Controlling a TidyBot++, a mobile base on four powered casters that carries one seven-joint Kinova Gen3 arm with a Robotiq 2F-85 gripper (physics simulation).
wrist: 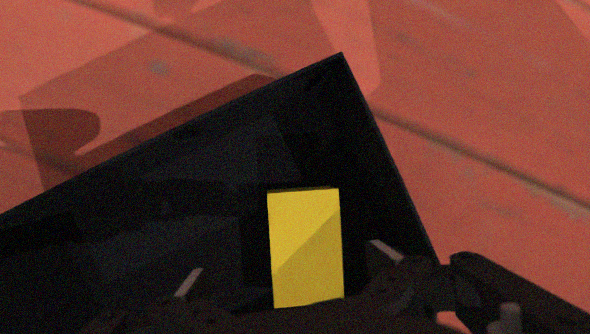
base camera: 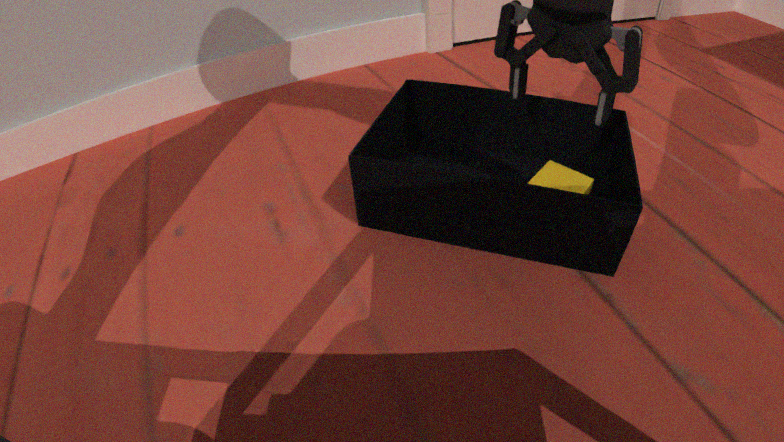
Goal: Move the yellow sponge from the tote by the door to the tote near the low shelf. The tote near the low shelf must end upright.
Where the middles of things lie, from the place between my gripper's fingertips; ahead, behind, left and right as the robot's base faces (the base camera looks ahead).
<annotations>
I see my gripper 2 cm past the yellow sponge [base camera: 553, 175], 1 cm to the left of it and 11 cm above it.
</annotations>
